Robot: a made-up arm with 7 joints. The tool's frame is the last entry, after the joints.
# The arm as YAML. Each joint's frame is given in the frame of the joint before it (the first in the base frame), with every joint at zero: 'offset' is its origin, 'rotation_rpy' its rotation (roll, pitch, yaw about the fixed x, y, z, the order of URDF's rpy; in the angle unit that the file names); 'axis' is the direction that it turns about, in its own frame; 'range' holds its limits. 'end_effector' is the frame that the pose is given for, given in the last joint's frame.
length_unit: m
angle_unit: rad
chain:
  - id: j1
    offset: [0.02, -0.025, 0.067]
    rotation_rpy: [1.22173, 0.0, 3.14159]
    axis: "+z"
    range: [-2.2, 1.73]
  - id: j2
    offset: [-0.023, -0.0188, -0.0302]
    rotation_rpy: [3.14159, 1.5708, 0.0]
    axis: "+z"
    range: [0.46, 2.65]
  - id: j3
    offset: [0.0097, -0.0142, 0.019]
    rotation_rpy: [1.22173, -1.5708, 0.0]
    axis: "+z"
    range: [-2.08, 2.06]
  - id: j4
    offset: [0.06, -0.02, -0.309]
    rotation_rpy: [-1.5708, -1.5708, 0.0]
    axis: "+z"
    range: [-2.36, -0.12]
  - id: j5
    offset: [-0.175, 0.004, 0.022]
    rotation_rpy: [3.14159, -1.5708, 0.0]
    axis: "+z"
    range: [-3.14, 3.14]
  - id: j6
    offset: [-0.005, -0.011, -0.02]
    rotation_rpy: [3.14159, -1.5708, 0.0]
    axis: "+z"
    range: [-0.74, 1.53]
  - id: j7
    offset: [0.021, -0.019, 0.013]
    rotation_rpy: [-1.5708, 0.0, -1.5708]
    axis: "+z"
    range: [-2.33, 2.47]
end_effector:
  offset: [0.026, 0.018, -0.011]
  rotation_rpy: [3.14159, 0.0, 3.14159]
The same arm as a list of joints. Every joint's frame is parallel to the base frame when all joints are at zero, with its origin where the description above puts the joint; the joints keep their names.
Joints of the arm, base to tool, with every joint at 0 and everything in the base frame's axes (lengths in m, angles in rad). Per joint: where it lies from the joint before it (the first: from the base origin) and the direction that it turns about. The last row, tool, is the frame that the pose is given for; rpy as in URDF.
j1: origin 0.02 -0.025 0.067 axis 0 0.9397 0.342
j2: origin 0.023 -0.0219 -0.028 axis 1 0 0
j3: origin 0.019 -0.014 0.01 axis 0 0 1
j4: origin 0.06 -0.02 -0.309 axis 0 1 0
j5: origin 0.004 0.022 -0.175 axis 0 0 1
j6: origin 0.011 -0.005 -0.02 axis 0 1 0
j7: origin -0.019 0.013 0.021 axis 0 0 1
tool: origin -0.026 -0.018 -0.011 rpy -3.1416 0 0
Joint limits (rad, base to tool): -2.2..1.73 0.46..2.65 -2.08..2.06 -2.36..-0.12 -3.14..3.14 -0.74..1.53 -2.33..2.47

